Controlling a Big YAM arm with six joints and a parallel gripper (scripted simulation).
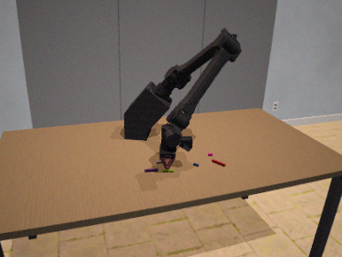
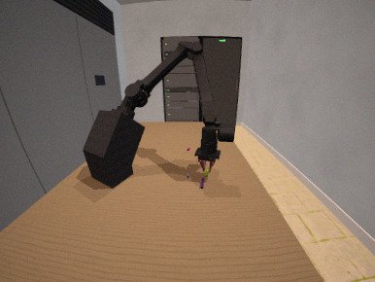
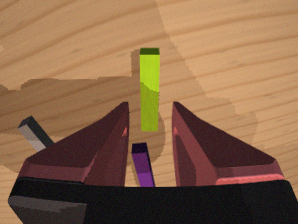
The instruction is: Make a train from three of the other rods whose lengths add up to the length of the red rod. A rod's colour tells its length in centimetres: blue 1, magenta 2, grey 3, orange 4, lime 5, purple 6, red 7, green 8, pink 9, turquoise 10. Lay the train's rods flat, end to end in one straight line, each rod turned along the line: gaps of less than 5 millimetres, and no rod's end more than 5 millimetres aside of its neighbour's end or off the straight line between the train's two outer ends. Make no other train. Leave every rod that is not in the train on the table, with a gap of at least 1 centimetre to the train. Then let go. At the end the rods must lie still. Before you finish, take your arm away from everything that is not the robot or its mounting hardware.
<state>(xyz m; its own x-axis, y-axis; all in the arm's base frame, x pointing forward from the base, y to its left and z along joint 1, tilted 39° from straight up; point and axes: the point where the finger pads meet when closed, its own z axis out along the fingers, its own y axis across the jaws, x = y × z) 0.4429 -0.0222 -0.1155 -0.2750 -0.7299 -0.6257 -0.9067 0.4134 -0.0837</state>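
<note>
Right now the lime rod is 2 cm below my hand. The rest, counted from my hand: grey rod 9 cm behind, 2 cm below, 1 cm to the right; purple rod 7 cm to the right, 2 cm below, 2 cm behind; red rod 26 cm to the left, 2 cm below.
</note>
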